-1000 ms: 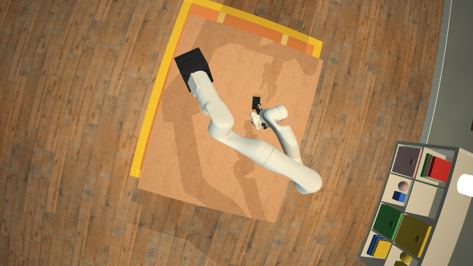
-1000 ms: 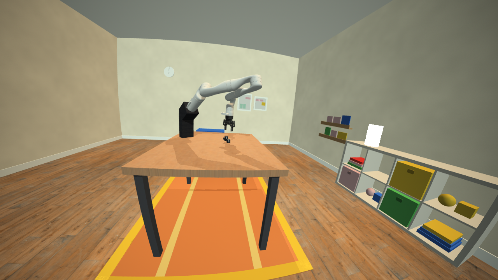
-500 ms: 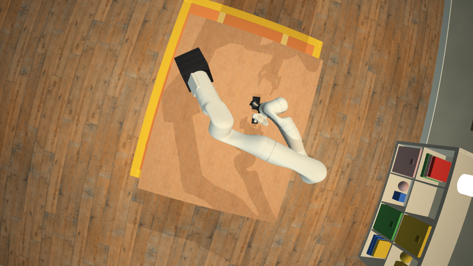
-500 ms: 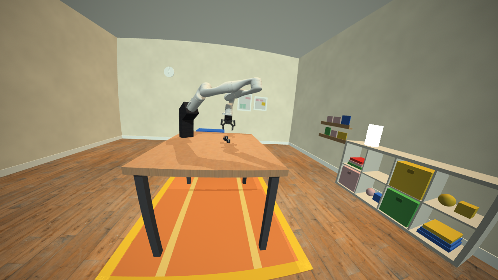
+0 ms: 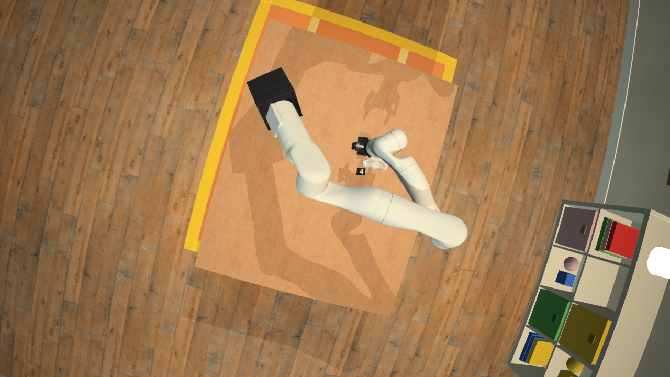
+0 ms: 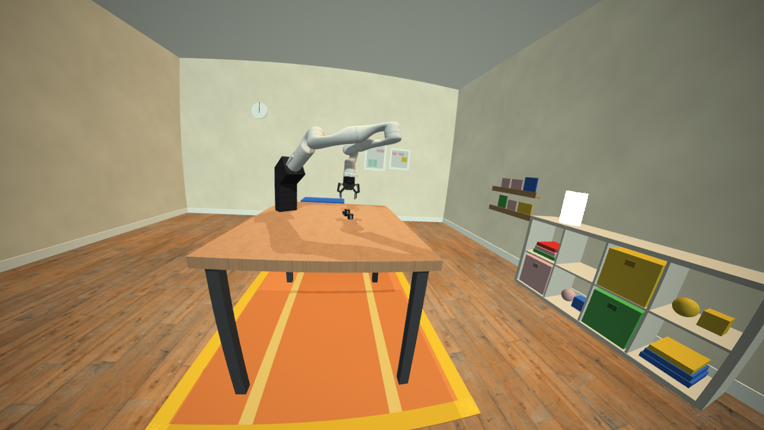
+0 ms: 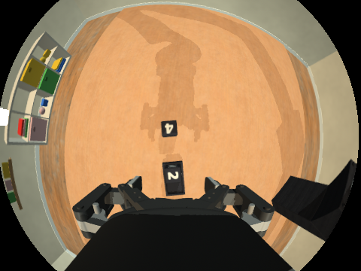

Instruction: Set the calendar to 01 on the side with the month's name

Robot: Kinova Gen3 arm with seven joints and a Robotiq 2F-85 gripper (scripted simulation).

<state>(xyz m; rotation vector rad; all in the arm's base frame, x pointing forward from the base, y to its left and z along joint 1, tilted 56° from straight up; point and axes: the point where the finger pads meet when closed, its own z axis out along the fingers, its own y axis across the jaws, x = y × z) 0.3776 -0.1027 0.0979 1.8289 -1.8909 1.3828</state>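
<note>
My gripper is now 1 cm to the right of the black digit cube and 9 cm above it. The rest, counted from my hand: black calendar tray (3 cm to the left, 11 cm below).
</note>
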